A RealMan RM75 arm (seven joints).
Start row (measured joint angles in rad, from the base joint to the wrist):
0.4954 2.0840 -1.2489 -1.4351 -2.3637 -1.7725 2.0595
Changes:
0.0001 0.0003 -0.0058 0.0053 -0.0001 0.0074 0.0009
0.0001 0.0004 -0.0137 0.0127 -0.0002 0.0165 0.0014
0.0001 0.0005 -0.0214 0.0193 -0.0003 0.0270 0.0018
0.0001 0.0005 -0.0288 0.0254 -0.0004 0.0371 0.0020
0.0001 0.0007 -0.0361 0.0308 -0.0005 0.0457 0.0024
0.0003 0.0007 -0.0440 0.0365 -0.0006 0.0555 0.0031
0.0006 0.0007 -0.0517 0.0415 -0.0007 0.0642 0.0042
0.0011 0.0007 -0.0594 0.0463 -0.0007 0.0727 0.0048
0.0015 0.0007 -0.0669 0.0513 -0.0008 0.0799 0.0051
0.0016 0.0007 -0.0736 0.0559 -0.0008 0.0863 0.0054
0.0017 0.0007 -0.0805 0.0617 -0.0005 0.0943 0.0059
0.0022 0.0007 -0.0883 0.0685 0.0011 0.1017 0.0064
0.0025 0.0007 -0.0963 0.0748 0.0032 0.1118 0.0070
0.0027 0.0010 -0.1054 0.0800 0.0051 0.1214 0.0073
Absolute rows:
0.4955 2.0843 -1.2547 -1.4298 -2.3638 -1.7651 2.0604
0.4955 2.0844 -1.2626 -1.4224 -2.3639 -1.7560 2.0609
0.4955 2.0845 -1.2703 -1.4158 -2.3640 -1.7455 2.0613
0.4955 2.0845 -1.2777 -1.4097 -2.3641 -1.7354 2.0615
0.4955 2.0847 -1.2850 -1.4043 -2.3642 -1.7268 2.0619
0.4957 2.0847 -1.2929 -1.3986 -2.3643 -1.7170 2.0626
0.4960 2.0847 -1.3006 -1.3936 -2.3644 -1.7083 2.0637
0.4965 2.0847 -1.3083 -1.3888 -2.3644 -1.6998 2.0643
0.4969 2.0847 -1.3158 -1.3838 -2.3645 -1.6926 2.0646
0.4970 2.0847 -1.3225 -1.3792 -2.3645 -1.6862 2.0649
0.4971 2.0847 -1.3294 -1.3734 -2.3642 -1.6782 2.0654
0.4976 2.0847 -1.3372 -1.3666 -2.3626 -1.6708 2.0659
0.4979 2.0847 -1.3452 -1.3603 -2.3605 -1.6607 2.0665
0.4981 2.0850 -1.3543 -1.3551 -2.3586 -1.6511 2.0668

